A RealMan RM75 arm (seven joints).
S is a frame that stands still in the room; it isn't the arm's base.
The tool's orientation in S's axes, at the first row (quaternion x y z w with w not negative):
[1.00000 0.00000 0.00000 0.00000]
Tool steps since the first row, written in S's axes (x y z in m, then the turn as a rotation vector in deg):
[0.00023 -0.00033 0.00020 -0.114 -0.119 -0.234]
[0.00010 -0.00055 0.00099 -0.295 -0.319 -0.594]
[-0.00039 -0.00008 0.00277 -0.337 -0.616 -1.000]
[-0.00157 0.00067 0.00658 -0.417 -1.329 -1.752]
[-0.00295 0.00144 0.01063 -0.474 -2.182 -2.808]
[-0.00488 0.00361 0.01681 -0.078 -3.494 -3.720]
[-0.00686 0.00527 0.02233 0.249 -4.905 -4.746]
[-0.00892 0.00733 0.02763 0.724 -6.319 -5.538]
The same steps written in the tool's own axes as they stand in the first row. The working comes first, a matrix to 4 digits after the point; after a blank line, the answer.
The tool's axes in the first row as the columns of a matrix, in S's axes (used below as rounded here):
[1.0000 0.0000 0.0000]
[0.0000 -1.0000 0.0000]
[0.0000 0.0000 -1.0000]

[0.00023 0.00033 -0.00020 -0.114 0.119 0.234]
[0.00010 0.00055 -0.00099 -0.295 0.319 0.594]
[-0.00039 0.00008 -0.00277 -0.337 0.616 1.000]
[-0.00157 -0.00067 -0.00658 -0.417 1.329 1.752]
[-0.00295 -0.00144 -0.01063 -0.474 2.182 2.808]
[-0.00488 -0.00361 -0.01681 -0.078 3.494 3.720]
[-0.00686 -0.00527 -0.02233 0.249 4.905 4.746]
[-0.00892 -0.00733 -0.02763 0.724 6.319 5.538]

